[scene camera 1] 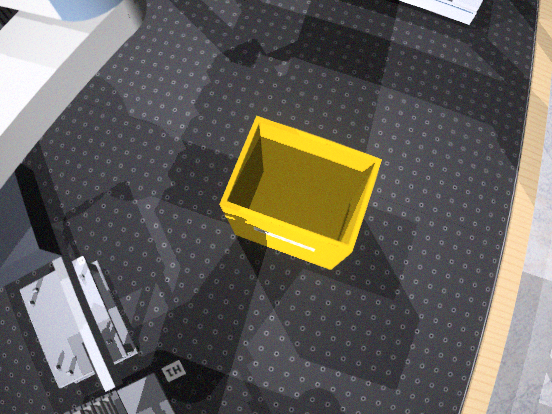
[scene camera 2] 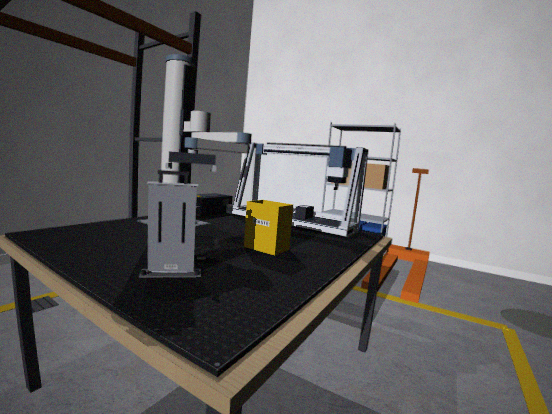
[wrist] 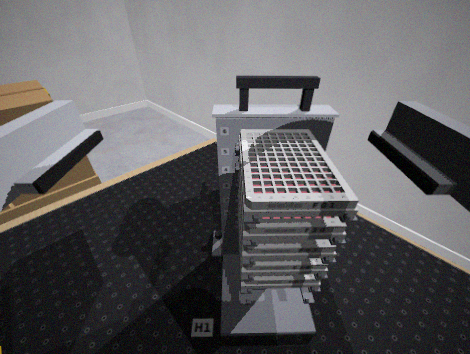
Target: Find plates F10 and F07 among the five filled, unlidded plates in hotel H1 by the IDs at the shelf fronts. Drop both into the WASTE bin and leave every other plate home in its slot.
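Places are measured from the arm's base along level axes (x ahead, y left, z up), in centimetres.
Pixels of known places: gripper, fingertip midpoint: (scene camera 2: 191,167) (wrist: 235,119).
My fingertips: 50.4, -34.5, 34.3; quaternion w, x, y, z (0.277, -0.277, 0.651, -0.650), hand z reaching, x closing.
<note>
Ahead of a thing's pixels: the offset from my fingertips to its top centre, as dx, dy, dz. "spot": to the spot under its first point.
The hotel H1 (scene camera 2: 171,225) (wrist: 227,280) shows its grey back in scene camera 2 and its shelf side in the wrist view. The stack's top plate {+1.8, -8.4, -6.4} (wrist: 300,172) shows a white well grid with red in its near wells. More plates lie below it; their shelf-front IDs are too dark and small to read surely. My gripper (wrist: 235,119) (scene camera 2: 192,167) is open and empty, with its fingers wide apart left and right of the hotel in the wrist view. The yellow WASTE bin {+14.3, +31.9, -13.1} (scene camera 1: 320,145) (scene camera 2: 272,235) stands upright and open; no plate shows inside.
A pale platform with pegs {-12.0, +4.4, -26.1} (scene camera 1: 50,325) stands beside the hotel, partly hidden under a white bar. The arm's white column (scene camera 2: 172,120) rises behind the hotel in scene camera 2. A gantry machine (scene camera 2: 300,149) stands beyond the bin. The hotel has a black top handle {spot: +7.1, -13.4, -1.4} (wrist: 278,82).
</note>
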